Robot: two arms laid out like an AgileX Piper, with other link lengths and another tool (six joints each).
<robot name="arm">
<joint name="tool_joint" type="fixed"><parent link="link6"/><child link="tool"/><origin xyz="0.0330 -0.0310 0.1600" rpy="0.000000 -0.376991 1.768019"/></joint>
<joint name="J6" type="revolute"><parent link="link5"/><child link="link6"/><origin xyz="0.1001 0.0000 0.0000" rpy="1.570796 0.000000 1.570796"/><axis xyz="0 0 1"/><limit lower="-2.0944" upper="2.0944"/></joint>
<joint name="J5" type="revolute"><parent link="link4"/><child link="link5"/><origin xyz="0.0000 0.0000 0.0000" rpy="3.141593 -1.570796 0.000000"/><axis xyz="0 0 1"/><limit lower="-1.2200" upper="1.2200"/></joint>
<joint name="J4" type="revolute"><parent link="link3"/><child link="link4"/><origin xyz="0.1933 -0.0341 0.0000" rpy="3.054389 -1.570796 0.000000"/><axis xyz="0 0 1"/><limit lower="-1.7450" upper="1.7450"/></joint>
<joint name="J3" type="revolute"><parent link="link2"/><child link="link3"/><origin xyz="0.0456 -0.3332 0.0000" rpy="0.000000 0.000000 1.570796"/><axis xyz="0 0 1"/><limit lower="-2.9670" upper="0.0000"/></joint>
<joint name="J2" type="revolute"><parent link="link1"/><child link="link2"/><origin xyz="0.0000 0.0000 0.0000" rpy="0.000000 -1.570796 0.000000"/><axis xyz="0 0 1"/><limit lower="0.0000" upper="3.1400"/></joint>
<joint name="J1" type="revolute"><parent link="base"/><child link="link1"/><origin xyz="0.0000 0.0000 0.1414" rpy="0.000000 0.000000 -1.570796"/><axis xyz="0 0 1"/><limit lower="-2.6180" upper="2.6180"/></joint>
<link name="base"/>
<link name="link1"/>
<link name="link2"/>
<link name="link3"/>
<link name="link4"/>
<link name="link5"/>
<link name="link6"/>
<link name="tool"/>
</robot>
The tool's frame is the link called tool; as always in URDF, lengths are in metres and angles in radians.
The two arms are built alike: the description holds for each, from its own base.
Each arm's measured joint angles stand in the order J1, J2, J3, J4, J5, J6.
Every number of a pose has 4 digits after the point.
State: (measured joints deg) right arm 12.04 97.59 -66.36 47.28 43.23 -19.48; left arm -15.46 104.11 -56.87 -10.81 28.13 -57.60
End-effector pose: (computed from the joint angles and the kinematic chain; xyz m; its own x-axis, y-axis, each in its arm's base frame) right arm 0.3266 0.1869 0.1730 0.1622 0.9348 0.3159 0.9418 -0.2422 0.2330; left arm 0.3528 -0.1653 0.1002 -0.4304 0.6246 -0.6516 0.7521 0.6474 0.1237
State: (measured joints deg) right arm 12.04 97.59 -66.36 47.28 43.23 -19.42; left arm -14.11 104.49 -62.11 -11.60 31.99 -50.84
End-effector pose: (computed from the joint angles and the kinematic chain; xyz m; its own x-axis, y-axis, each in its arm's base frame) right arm 0.3265 0.1870 0.1730 0.1632 0.9346 0.3161 0.9418 -0.2430 0.2323; left arm 0.3658 -0.1656 0.1146 -0.3509 0.6679 -0.6563 0.8008 0.5773 0.1593
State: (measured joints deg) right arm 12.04 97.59 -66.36 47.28 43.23 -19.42; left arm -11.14 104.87 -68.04 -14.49 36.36 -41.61
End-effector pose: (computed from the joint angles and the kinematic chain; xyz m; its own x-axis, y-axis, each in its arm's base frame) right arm 0.3265 0.1870 0.1730 0.1632 0.9346 0.3161 0.9418 -0.2430 0.2323; left arm 0.3825 -0.1600 0.1340 -0.2661 0.6924 -0.6706 0.8377 0.5104 0.1946
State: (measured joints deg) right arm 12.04 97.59 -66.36 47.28 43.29 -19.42; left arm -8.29 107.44 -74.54 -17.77 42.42 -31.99
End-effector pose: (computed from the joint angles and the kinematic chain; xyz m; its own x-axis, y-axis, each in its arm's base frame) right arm 0.3263 0.1871 0.1730 0.1628 0.9346 0.3162 0.9421 -0.2424 0.2315; left arm 0.3928 -0.1561 0.1400 -0.1977 0.7145 -0.6711 0.8854 0.4240 0.1906
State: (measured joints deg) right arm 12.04 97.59 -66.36 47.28 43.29 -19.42; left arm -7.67 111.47 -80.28 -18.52 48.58 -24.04
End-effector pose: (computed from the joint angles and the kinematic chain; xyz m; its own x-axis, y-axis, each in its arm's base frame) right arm 0.3263 0.1871 0.1730 0.1628 0.9346 0.3162 0.9421 -0.2424 0.2315; left arm 0.3917 -0.1589 0.1298 -0.1196 0.7518 -0.6484 0.9427 0.2909 0.1633
